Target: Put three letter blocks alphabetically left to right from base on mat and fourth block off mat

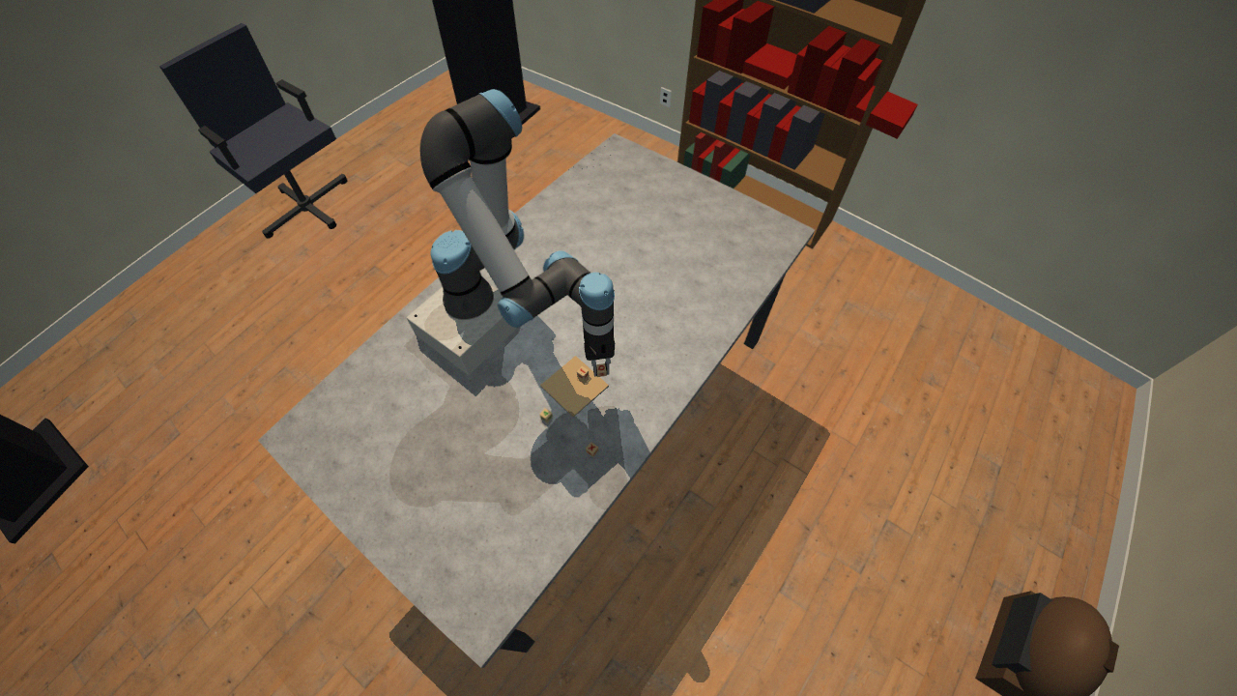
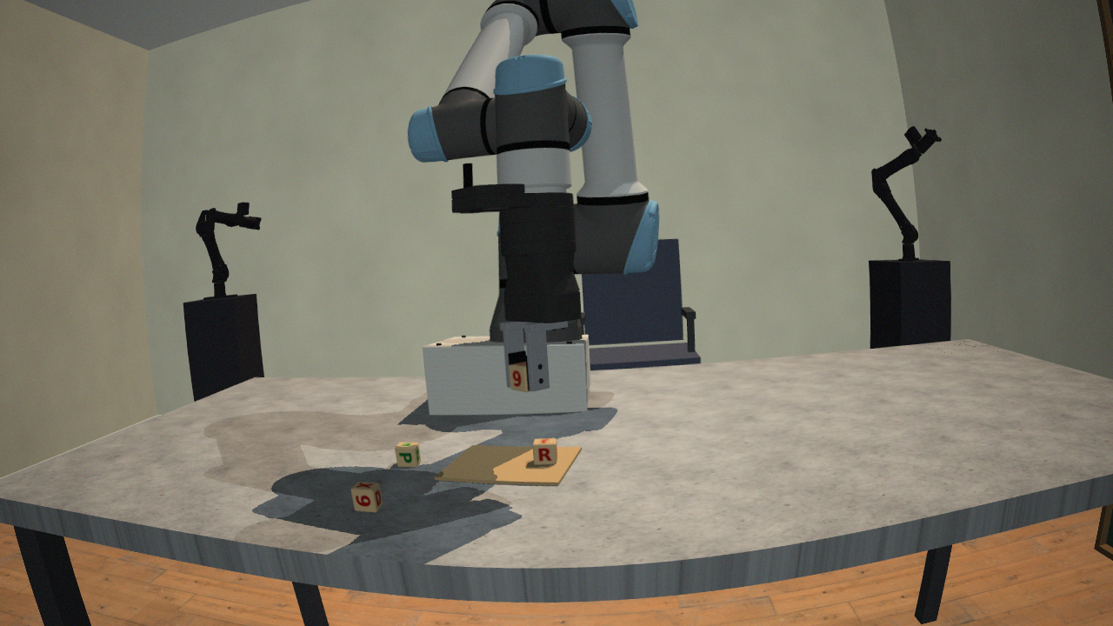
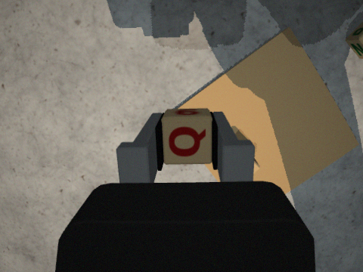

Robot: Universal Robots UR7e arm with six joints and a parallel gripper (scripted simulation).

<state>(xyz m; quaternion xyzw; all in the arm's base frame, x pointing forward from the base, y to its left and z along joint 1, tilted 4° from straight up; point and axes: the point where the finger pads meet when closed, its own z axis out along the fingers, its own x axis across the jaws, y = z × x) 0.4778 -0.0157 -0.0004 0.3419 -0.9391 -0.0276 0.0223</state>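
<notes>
Right now the tan mat is 12 cm below my hand, 8 cm behind it and 3 cm to the right of it. Also, from my hand: X block (17 cm to the right, 11 cm below, 7 cm ahead); Q block (1 cm below).
</notes>
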